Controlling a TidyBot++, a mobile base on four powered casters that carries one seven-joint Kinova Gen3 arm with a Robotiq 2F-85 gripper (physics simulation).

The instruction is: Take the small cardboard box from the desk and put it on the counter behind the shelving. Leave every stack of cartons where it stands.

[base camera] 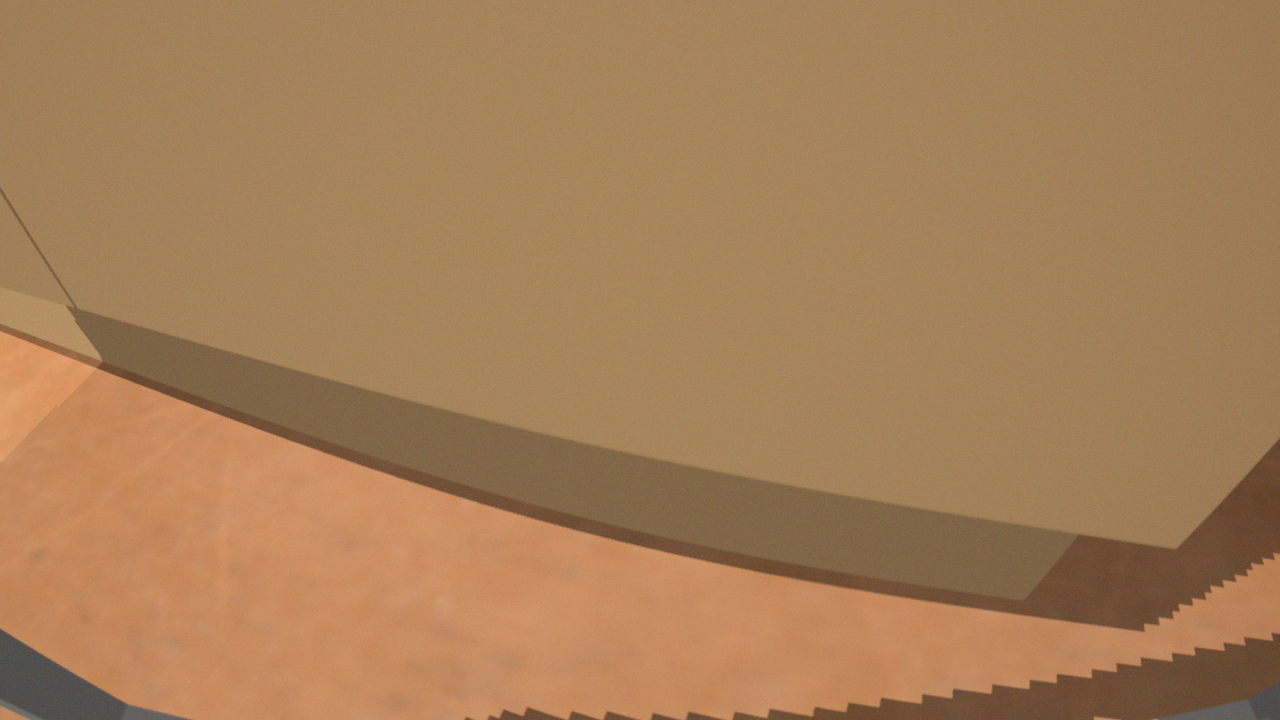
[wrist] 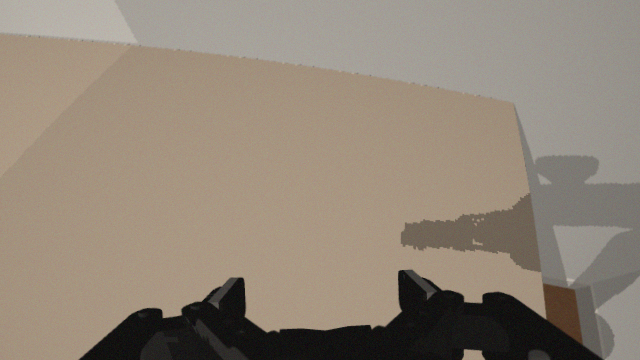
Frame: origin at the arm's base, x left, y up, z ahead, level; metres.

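Seen in the pictures: gripper, fingertip midpoint: (wrist: 322, 291).
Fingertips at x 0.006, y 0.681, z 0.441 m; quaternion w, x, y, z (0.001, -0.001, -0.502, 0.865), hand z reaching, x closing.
A point is followed by its place in that frame.
The desk (wrist: 250, 150) {x 0.100, y 0.514, z 0.667 m} shows in the wrist view as a wide tan top, with its far edge across the upper part and a corner at the upper right. My gripper (wrist: 322, 291) {x 0.006, y 0.681, z 0.440 m} is open and empty above the desk top, its two black fingers apart at the bottom of the wrist view. The small cardboard box does not show in either view; the gripper body hides the part of the desk below it. The counter, the shelving and the carton stacks cannot be made out.
A large tan panel (base camera: 626, 223) {x 0.014, y -0.147, z 0.259 m}, close in front of the base, fills most of the base view. Orange-brown floor (base camera: 358, 555) {x 0.199, y -0.396, z 0.296 m} lies below it. A grey surface (wrist: 400, 30) {x -0.137, y 0.599, z 0.831 m} lies beyond the desk edge. A brown patch (wrist: 562, 315) {x -1.041, y -0.396, z 0.426 m} shows past the desk's right edge. Arm shadows cross the desk.
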